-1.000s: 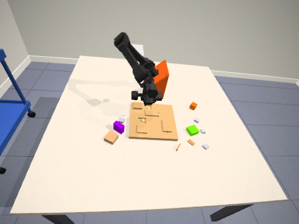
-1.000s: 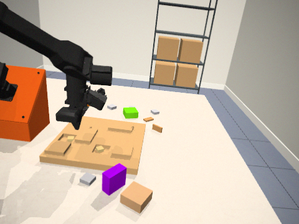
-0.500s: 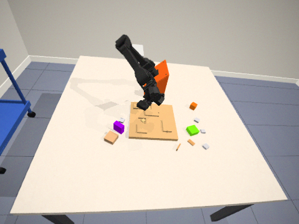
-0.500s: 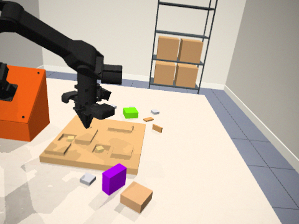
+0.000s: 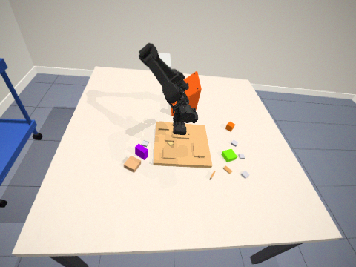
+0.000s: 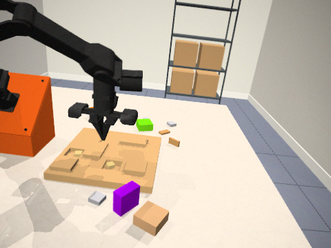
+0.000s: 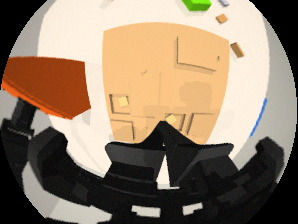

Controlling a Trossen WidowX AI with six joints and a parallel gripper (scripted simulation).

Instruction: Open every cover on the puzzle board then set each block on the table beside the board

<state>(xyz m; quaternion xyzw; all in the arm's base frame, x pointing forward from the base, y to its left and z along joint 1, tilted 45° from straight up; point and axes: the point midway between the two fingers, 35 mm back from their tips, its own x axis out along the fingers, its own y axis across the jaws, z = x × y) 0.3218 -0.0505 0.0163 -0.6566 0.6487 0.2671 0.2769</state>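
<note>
Now: gripper tip 30 mm to the right of the tan puzzle board and 60 mm above it. Also, from my gripper tip: green block: 80 mm ahead, 290 mm to the left, 70 mm below; grey piece: 30 mm ahead, 160 mm to the right, 80 mm below; purple block: 110 mm ahead, 170 mm to the right, 50 mm below.
</note>
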